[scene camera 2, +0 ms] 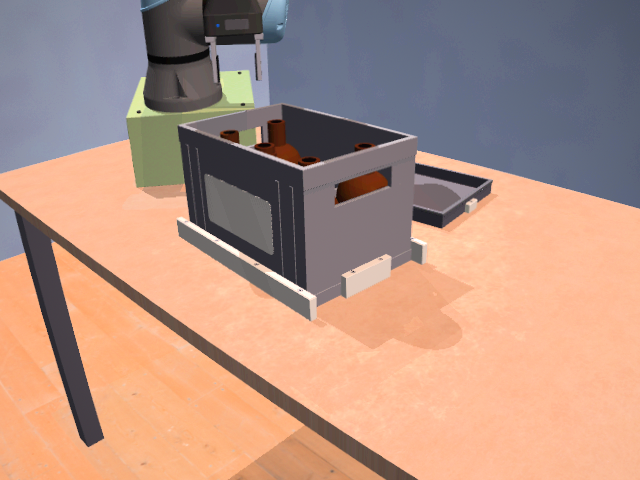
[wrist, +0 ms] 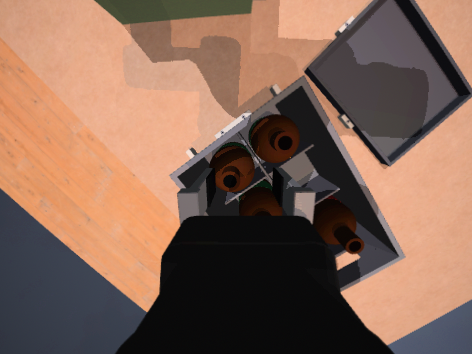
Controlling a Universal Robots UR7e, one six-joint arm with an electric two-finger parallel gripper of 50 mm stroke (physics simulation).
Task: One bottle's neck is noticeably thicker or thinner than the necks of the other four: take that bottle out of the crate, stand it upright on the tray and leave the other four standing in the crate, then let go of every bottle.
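Places are measured from the arm's base along level axes (x ahead, y up, z right), in centimetres.
Pixels of known places: gripper, between the fingertips: (scene camera 2: 238, 80) (wrist: 243, 179); arm's base, origin of its link: (scene camera 2: 183, 98).
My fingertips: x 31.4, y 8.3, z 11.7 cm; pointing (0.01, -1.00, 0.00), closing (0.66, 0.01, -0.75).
For each thing: its top centre in the pictures, then the offset to it from my fingertips.
- grey crate, centre of its top: (scene camera 2: 290, 129) (wrist: 295, 219) dx +9.5, dy -5.5, dz -0.5 cm
- long white rail, centre of its top: (scene camera 2: 235, 251) dx +8.5, dy -20.1, dz +9.4 cm
The grey crate (scene camera 2: 356, 232) (wrist: 352, 166) stands on the table and holds five brown bottles. Their necks show in the scene view: back left (scene camera 2: 229, 135), back right (scene camera 2: 276, 129), middle left (scene camera 2: 264, 147), front left (scene camera 2: 309, 161) and front right (scene camera 2: 364, 147). In the wrist view, four bottles (wrist: 275, 137) (wrist: 232, 167) (wrist: 260, 202) (wrist: 337, 220) show; the fifth is hidden by the gripper body. I cannot tell which neck differs. The tray (scene camera 2: 454, 186) (wrist: 380, 45) beside the crate holds no bottle. My gripper (scene camera 2: 237, 80) (wrist: 243, 179) is open and empty, above the crate's rim level.
White blocks (scene camera 2: 366, 276) and a long white rail (scene camera 2: 242, 266) stand along the crate's base. Small light blocks (scene camera 2: 470, 205) (wrist: 346, 120) touch the tray's sides. The robot's green pedestal (scene camera 2: 160, 149) stands behind the crate. Thin dividers separate compartments inside the crate.
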